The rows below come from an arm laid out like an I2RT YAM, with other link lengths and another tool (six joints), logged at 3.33 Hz.
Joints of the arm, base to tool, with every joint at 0 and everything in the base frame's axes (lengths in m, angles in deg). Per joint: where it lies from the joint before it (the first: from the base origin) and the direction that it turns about. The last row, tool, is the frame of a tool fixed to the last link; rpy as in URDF.
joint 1: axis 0 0 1 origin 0 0 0.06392
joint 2: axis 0 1 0 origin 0.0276 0.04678 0.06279
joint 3: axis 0 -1 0 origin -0.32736 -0.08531 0
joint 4: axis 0 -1 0 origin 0.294 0.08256 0.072
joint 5: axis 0 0 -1 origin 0.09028 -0.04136 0.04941
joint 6: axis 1 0 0 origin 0.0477 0 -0.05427
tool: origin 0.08 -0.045 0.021 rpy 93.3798 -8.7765 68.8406
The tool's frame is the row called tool.
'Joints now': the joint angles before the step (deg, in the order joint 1, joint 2, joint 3, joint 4, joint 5, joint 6). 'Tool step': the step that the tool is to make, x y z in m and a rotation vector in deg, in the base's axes. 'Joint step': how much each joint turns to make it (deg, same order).
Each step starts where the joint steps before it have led.
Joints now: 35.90, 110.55, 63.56, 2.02, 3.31, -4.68
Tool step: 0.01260, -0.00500, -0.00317, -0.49, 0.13, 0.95
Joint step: -1.58, 1.34, 1.43, -0.38, -1.56, -2.03
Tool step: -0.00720, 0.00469, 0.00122, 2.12, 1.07, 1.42
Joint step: 0.29, -0.97, -0.95, 0.30, -2.47, 0.86
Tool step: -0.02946, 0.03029, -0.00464, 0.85, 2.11, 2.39
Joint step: 4.39, -0.63, -0.88, -0.90, 0.01, 2.79
